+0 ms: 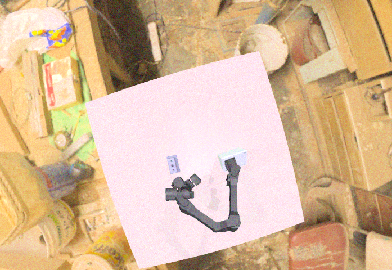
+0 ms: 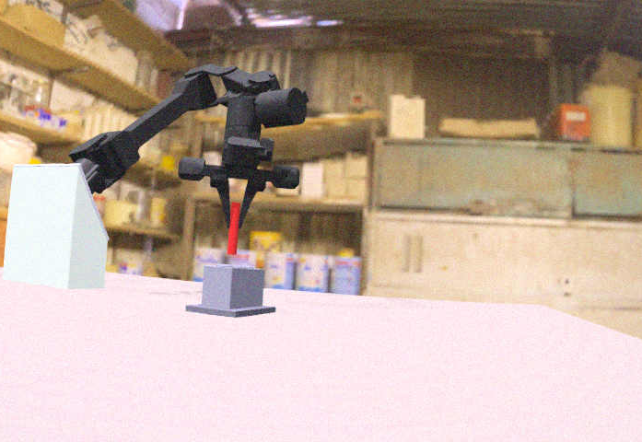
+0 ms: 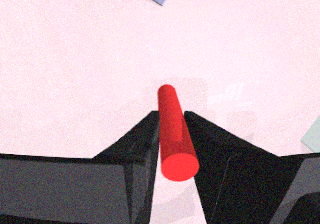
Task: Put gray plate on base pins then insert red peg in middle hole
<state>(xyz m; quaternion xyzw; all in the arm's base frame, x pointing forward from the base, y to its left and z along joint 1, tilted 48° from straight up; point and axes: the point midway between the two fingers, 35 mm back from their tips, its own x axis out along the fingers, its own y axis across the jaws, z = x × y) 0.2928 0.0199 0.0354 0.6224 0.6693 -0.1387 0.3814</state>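
My gripper tip is 50 mm short of the gray plate, 130 mm to the left of it and 70 mm above it. Round my gripper tip: red peg (right at my gripper tip); then flat base (50 mm ahead, 130 mm to the right, 110 mm below).
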